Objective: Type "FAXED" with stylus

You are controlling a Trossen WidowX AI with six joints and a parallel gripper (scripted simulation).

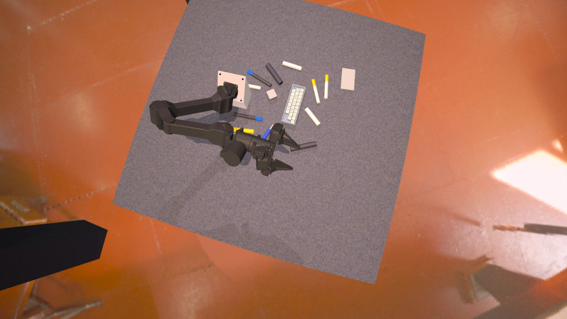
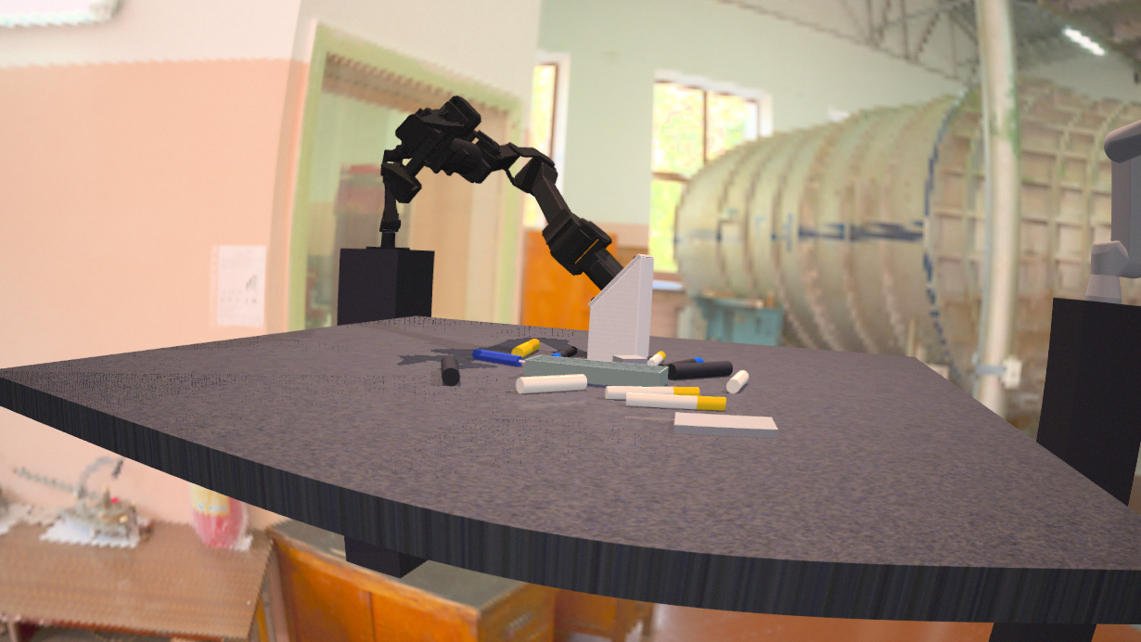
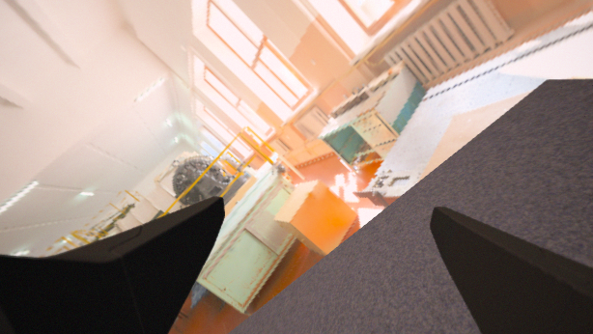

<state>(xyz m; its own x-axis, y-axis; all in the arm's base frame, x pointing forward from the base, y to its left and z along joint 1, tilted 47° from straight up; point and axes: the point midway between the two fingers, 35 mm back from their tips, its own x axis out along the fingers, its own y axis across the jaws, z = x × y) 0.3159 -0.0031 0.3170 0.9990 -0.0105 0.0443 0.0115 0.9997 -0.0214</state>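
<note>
Now: gripper tip 16 cm past the blue stylus, 13 cm to the right of it and 32 cm above it. From my gripper tip the other things lie so: thin grey tip: 15 cm behind, 16 cm to the left, 32 cm below; then yellow cylinder: 30 cm behind, 10 cm to the left, 32 cm below.
</note>
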